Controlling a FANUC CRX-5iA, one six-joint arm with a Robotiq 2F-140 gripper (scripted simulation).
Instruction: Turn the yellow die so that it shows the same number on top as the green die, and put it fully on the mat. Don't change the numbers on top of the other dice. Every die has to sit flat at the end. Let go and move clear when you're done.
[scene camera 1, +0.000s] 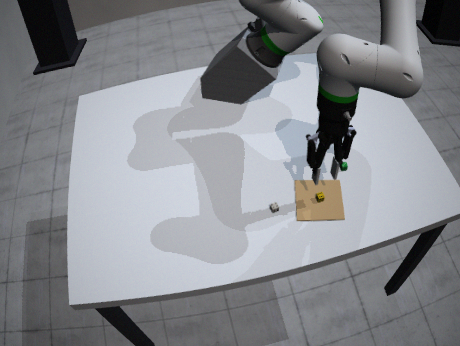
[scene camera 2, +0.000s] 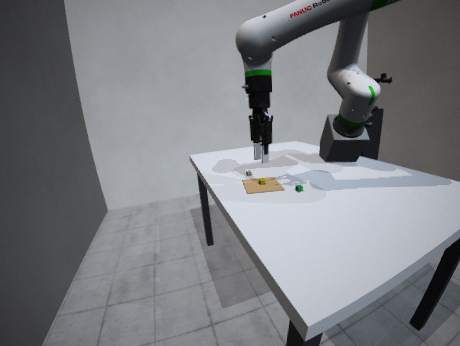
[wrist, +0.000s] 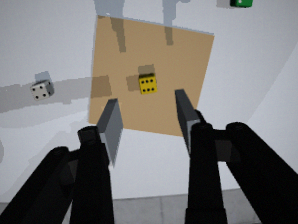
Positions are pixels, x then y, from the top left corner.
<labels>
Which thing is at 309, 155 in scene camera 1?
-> My gripper.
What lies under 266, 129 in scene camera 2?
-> My gripper.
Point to my gripper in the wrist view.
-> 148, 108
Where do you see a mat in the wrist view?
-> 124, 49
</labels>
